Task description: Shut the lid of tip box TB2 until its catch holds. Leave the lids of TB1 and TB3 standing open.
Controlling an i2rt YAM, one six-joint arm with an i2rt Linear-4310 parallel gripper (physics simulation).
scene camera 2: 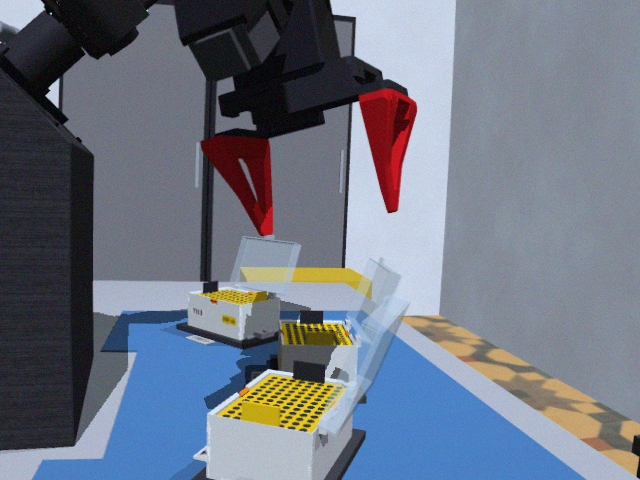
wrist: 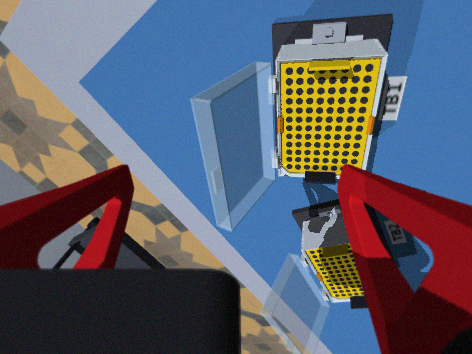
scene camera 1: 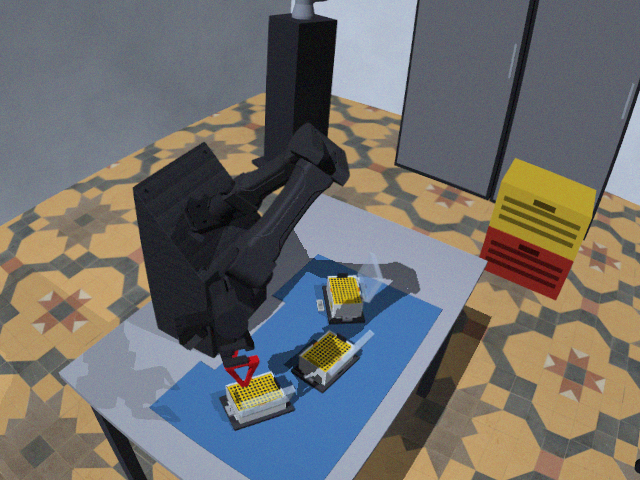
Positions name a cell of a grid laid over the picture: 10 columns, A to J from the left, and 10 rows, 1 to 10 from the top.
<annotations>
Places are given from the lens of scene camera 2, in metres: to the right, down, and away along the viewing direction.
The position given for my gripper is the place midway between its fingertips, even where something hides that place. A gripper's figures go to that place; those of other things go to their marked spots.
my gripper (scene camera 2: F5): 0.01, -0.01, 0.40
blue mat (scene camera 2: C8): -0.17, 0.17, 0.67
</annotations>
